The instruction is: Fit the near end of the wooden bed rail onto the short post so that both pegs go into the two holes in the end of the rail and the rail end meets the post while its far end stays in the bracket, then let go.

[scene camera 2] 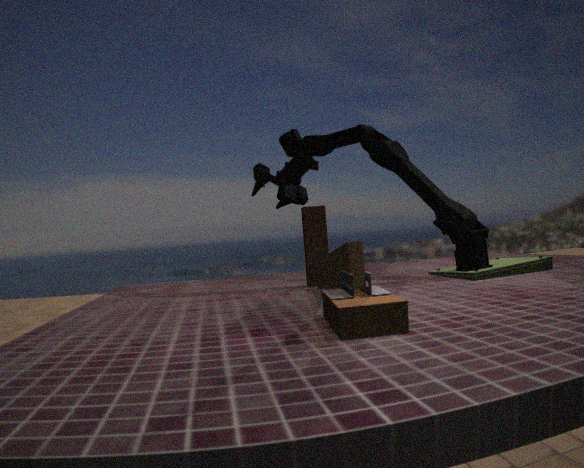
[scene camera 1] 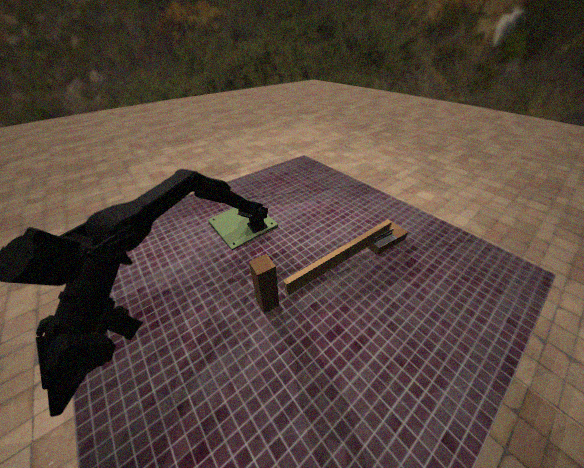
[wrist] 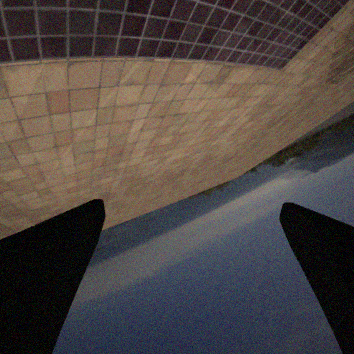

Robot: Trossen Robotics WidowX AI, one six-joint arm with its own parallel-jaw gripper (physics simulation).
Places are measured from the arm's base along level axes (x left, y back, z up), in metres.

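Pixels of known places: gripper, fingertip midpoint: (scene camera 2: 264,201) (scene camera 1: 50,401) (wrist: 194,209); arm's base, origin of the base link: (scene camera 2: 474,268) (scene camera 1: 257,225).
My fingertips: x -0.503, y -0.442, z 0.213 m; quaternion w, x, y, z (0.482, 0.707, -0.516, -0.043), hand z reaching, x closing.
Observation:
For each thing: its top centre in the pictures, then the offset to it from my fingertips. "*": a spot on its surface instead. Level surfaces: height alone.
- low wooden block, middle of its top: (scene camera 2: 359,295) (scene camera 1: 386,234) dy +0.112, dx +0.885, dz -0.194 m
- upright short post, surface spot: (scene camera 2: 315,245) * dy +0.108, dx +0.404, dz -0.137 m
- tiled purple mat, its level: dz -0.230 m
The wooden bed rail (scene camera 1: 337,258) (scene camera 2: 354,257) runs between the short post and the bracket. Its far end sits in the metal bracket (scene camera 2: 347,283) on a low wooden block (scene camera 1: 401,233) (scene camera 2: 375,316). In scene view 1 its near end shows beside the upright short post (scene camera 1: 265,287) (scene camera 2: 315,245), with a narrow gap between them. The pegs and end holes cannot be made out. My gripper (scene camera 1: 94,371) (scene camera 2: 266,200) (wrist: 194,209) is open and empty, raised in the air beyond the post from the bracket and well away from the rail.
The arm's base stands on a green plate (scene camera 1: 225,230) (scene camera 2: 520,265). My arm reaches from it through the air to the far side of the post. The tiled purple mat (scene camera 1: 350,360) (scene camera 2: 210,380) (wrist: 150,30) ends at an edge, with tan paving (wrist: 125,120) beyond.

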